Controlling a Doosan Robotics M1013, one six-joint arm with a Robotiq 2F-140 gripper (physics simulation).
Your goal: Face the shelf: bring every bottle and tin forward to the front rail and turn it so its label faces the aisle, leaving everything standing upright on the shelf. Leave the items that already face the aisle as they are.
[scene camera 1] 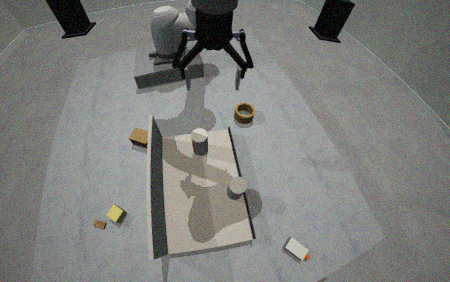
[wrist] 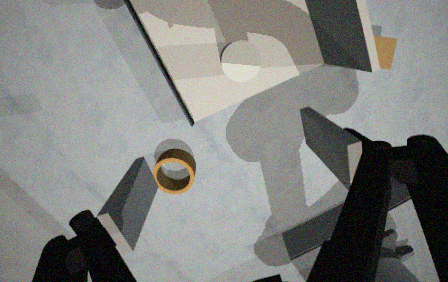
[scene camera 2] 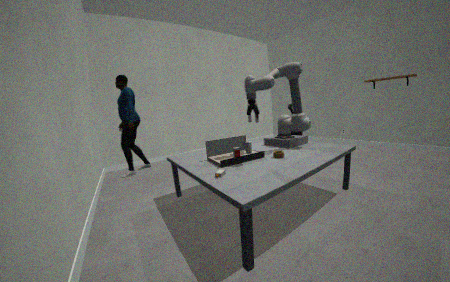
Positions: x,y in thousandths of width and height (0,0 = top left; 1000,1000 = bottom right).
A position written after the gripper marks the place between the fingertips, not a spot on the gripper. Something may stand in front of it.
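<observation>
Beige shelf board (scene camera 1: 443,764). In the wrist view, the board (wrist: 423,165). Shelf back wall (scene camera 1: 348,793). Wrist view as well, the wall (wrist: 776,147). Gripper (scene camera 1: 472,307) open, holding nothing. Wrist view too, the gripper (wrist: 503,534).
</observation>
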